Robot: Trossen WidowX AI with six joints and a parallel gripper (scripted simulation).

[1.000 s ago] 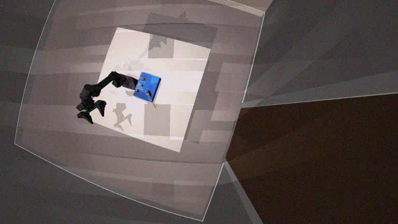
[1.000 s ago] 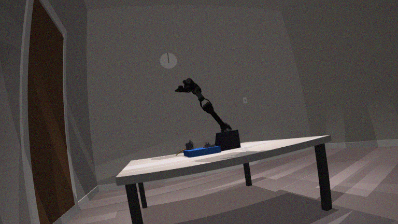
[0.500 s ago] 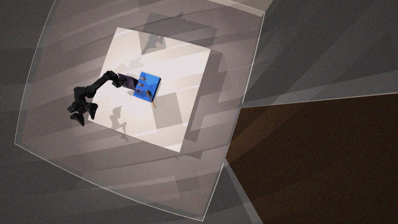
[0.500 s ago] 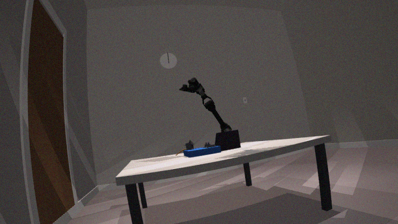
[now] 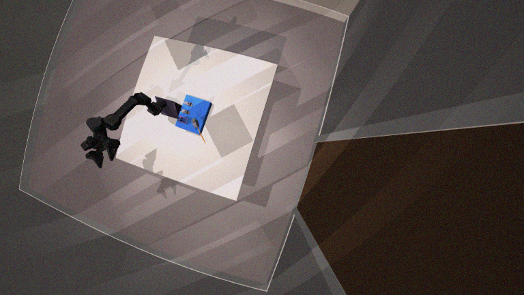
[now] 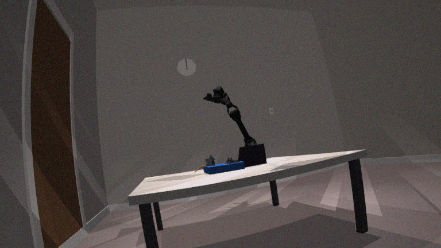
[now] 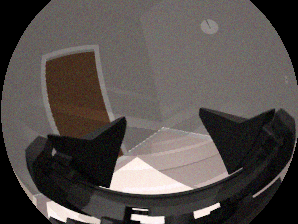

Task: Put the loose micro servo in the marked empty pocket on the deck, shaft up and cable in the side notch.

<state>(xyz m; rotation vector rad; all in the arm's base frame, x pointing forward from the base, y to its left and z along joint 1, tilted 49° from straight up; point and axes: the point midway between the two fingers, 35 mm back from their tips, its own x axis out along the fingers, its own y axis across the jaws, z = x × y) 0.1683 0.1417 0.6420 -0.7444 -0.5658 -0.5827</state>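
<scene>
Now: the blue deck 5 cm ahead of my gripper tip, 42 cm to the left of it and 61 cm below it.
</scene>
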